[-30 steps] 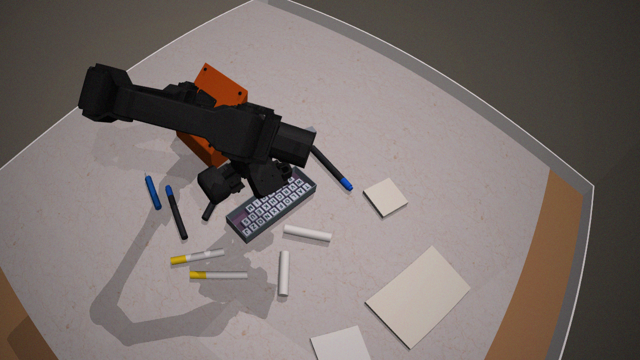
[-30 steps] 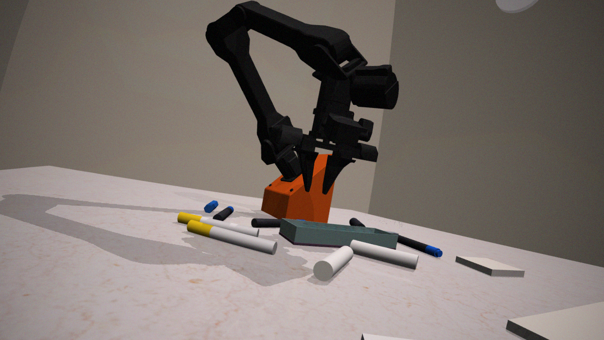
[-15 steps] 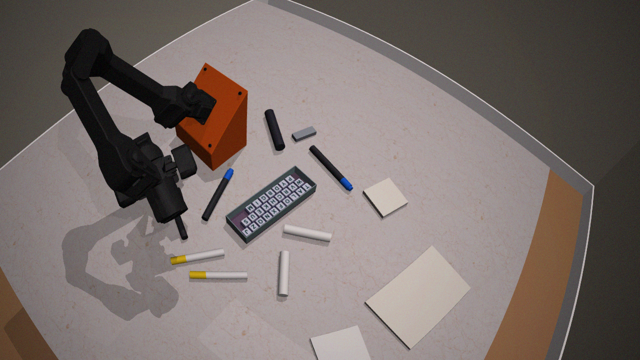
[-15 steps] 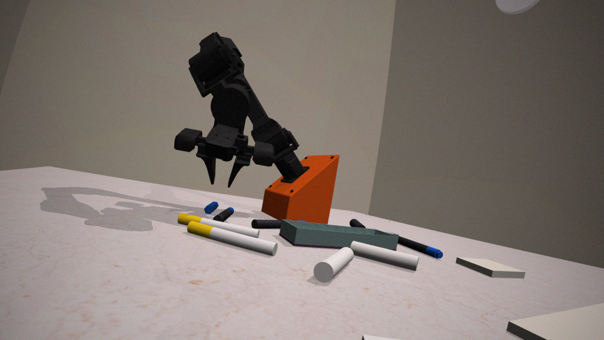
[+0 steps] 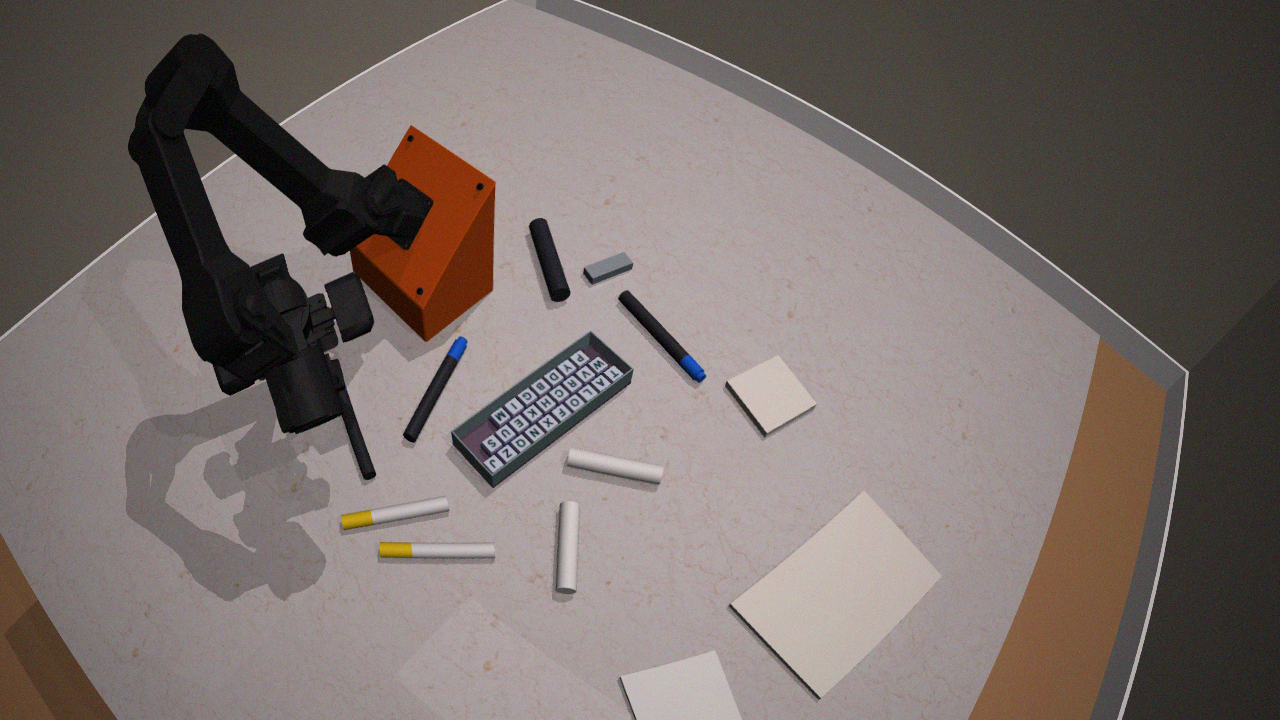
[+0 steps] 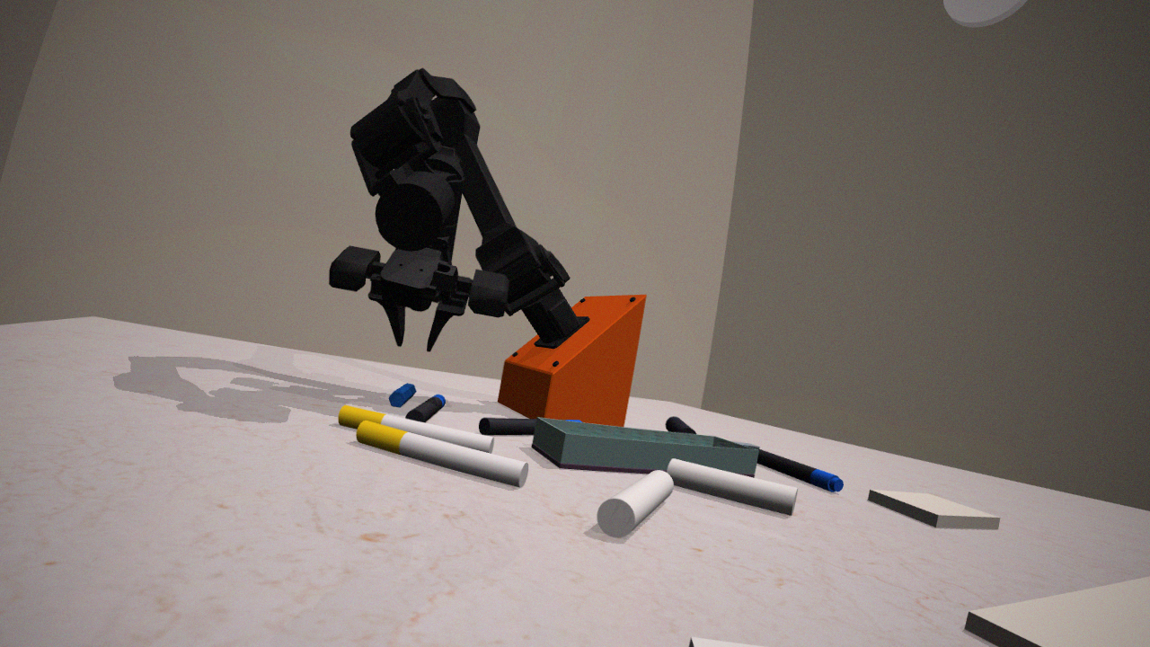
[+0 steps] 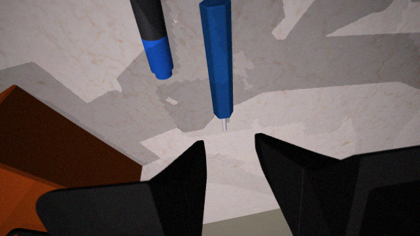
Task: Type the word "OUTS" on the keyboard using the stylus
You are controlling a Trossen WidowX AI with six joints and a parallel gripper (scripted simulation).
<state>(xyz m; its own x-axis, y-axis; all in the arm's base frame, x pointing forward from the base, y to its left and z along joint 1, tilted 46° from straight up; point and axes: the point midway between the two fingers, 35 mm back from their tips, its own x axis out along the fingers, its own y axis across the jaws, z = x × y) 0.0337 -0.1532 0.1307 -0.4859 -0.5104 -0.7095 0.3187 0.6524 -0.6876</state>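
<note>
Right now the blue stylus is 50 mm below my gripper tip and 20 mm behind it. Also, from my gripper tip: black cylinder 330 mm to the left, 100 mm ahead, 50 mm below; then pad 400 mm ahead, 360 mm to the left, 60 mm below; then grey block 370 mm to the left, 150 mm ahead, 60 mm below.
</note>
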